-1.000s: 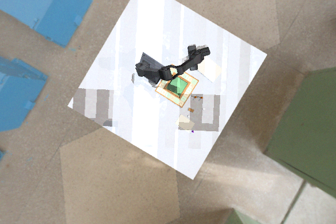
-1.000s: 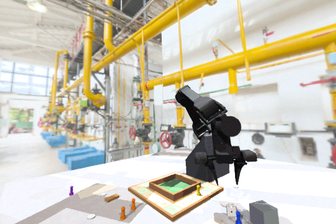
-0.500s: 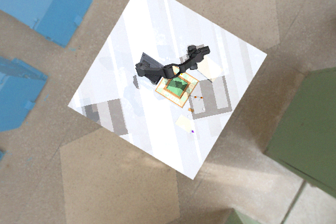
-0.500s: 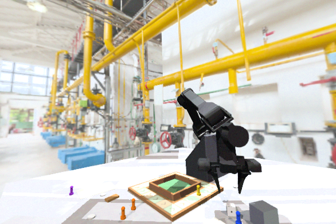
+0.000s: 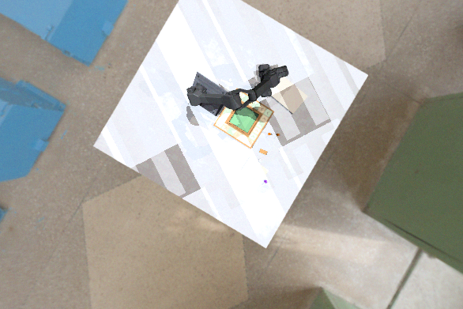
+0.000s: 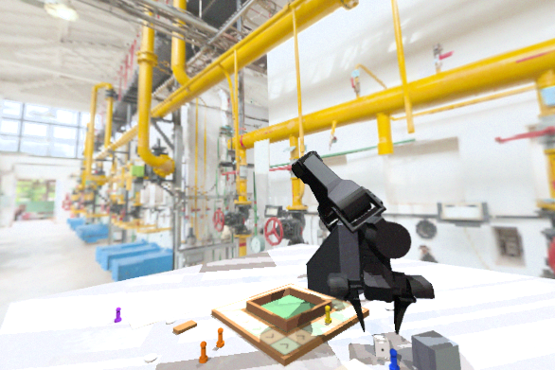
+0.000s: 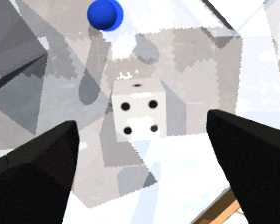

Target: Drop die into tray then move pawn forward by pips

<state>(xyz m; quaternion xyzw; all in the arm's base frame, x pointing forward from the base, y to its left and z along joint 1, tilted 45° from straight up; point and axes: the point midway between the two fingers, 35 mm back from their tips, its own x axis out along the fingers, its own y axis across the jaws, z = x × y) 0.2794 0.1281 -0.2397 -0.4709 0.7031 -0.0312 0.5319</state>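
My gripper tip is 3 cm above the white die. Also, from my gripper tip: yellow pawn (13 cm to the right, 1 cm below, 1 cm behind); then grey cube (9 cm to the left, 2 cm behind, 1 cm below); then blue pawn (4 cm to the left, 3 cm ahead, 2 cm below).
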